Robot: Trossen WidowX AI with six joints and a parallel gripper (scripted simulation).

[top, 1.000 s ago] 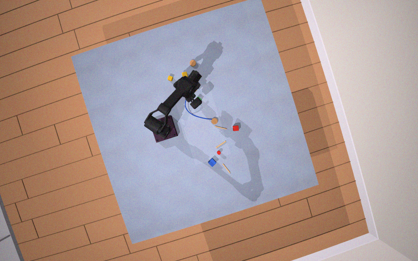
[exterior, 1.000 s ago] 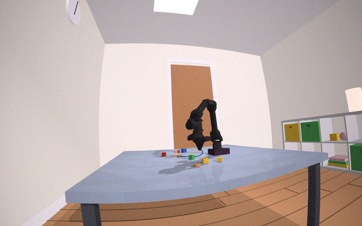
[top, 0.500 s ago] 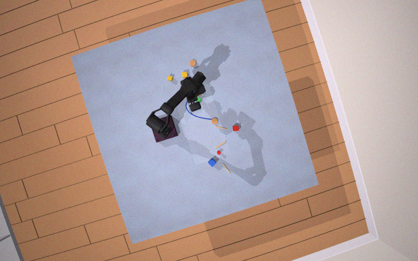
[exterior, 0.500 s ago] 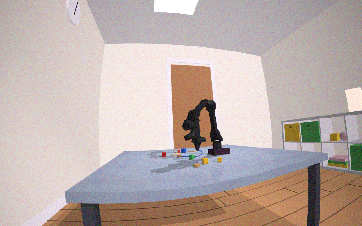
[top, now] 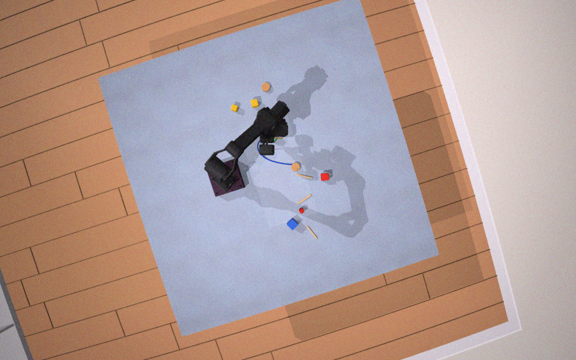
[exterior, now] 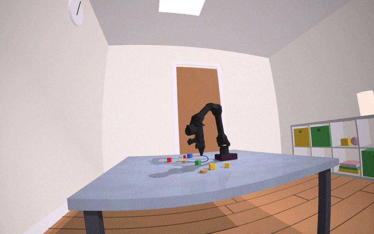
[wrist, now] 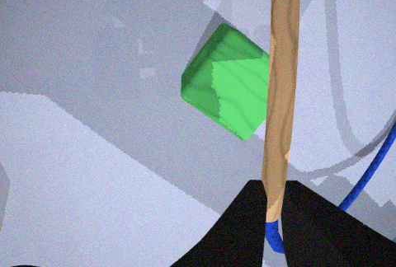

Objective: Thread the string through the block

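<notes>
Right now my gripper tip is 1 cm short of the thin wooden stick. The rest, counted from my gripper tip: green block: 5 cm below, 3 cm ahead; then red cube: 25 cm to the right, 19 cm ahead, 4 cm below; then round wooden button: 16 cm to the right, 8 cm ahead, 5 cm below.
</notes>
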